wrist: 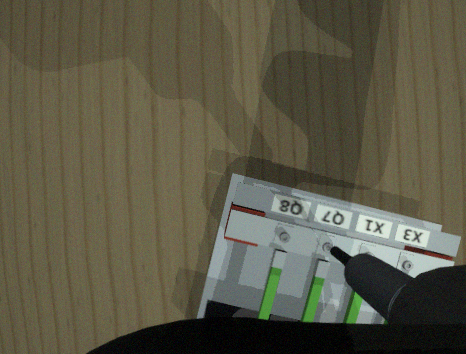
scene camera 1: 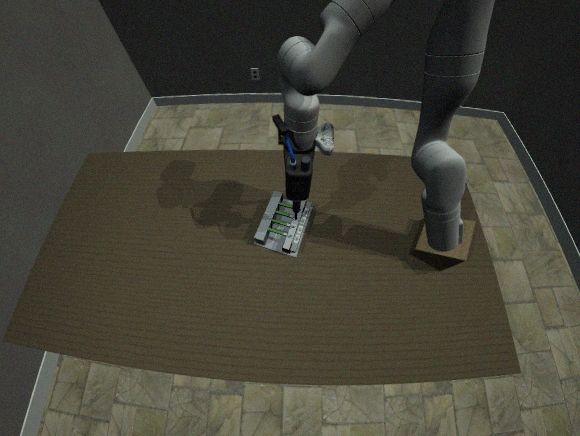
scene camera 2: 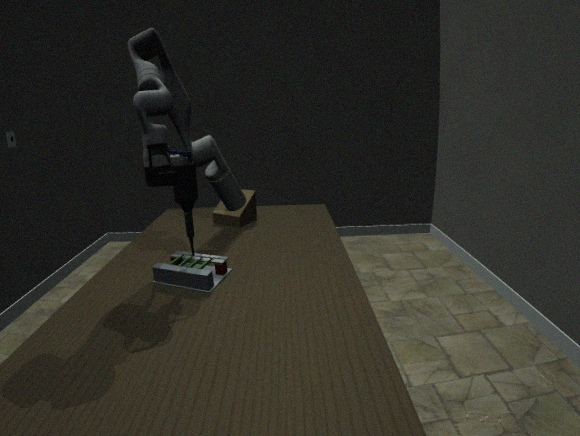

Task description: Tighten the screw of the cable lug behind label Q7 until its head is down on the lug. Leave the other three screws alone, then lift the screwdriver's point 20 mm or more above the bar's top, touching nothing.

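Places are measured from the arm's base along level axes (x right, y ahead, z up), in centimetres.
Pixels of known places: hand at its tool point: (wrist: 331,250) (scene camera 1: 295,219) (scene camera 2: 193,256); arm's base at its link origin: (scene camera 1: 442,238) (scene camera 2: 236,202).
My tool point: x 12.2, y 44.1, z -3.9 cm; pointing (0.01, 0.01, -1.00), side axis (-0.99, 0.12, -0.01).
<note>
For each thing: its top centre in the pictures, then the offset to it from my tool point. "spot": a spot on its surface instead. Level surfaces: height alone.
- Q7 screw at its top centre: (wrist: 328,248) dy -0.3, dx +0.3, dz +0.5 cm
- label Q7 at its top centre: (wrist: 333,216) dy -2.3, dx -0.5, dz -0.3 cm
- Q8 screw at its top centre: (wrist: 285,237) dy -1.6, dx +3.3, dz +0.5 cm
- X1 screw at a spot on its surface: (wrist: 368,249) spot: dy +0.5, dx -2.8, dz -0.2 cm
- X3 screw at its top centre: (wrist: 409,266) dy +2.2, dx -5.5, dz +0.4 cm
- pale bar at a spot on its surface: (wrist: 250,227) spot: dy -2.6, dx +5.5, dz -0.3 cm
- green cable at a spot on its surface: (wrist: 313,292) spot: dy +2.7, dx +1.8, dz +0.4 cm
- long grey block at a spot on its surface: (scene camera 2: 182,276) (scene camera 1: 263,218) spot: dy +10.2, dx +1.8, dz -1.1 cm
- table at its surface level: dz -4.5 cm
The screwdriver (scene camera 1: 296,216) (scene camera 2: 193,253) (wrist: 335,249), fitted in place of a gripper, has no fingers and points down. In the wrist view its point overlaps the right edge of the Q7 screw (wrist: 327,246), behind label Q7 (wrist: 332,217). Whether it touches the head, and how far down that head is, I cannot tell. The Q8 screw (wrist: 284,236) is left of it. The X1 screw (wrist: 368,249) is mostly hidden by the screwdriver; the X3 screw (wrist: 407,265) shows to its right. The screws are on the pale bar (wrist: 250,227). A green cable (wrist: 313,292) runs to the Q7 lug.
The grey base plate (scene camera 1: 294,254) (wrist: 212,280) carries the bar and a long grey block (scene camera 1: 268,220) (scene camera 2: 182,276) across the green cables. Red supports (scene camera 2: 220,267) stand under the bar. The arm's wooden base block (scene camera 1: 422,240) (scene camera 2: 227,219) stands on the table (scene camera 1: 200,300) (scene camera 2: 280,350).
</note>
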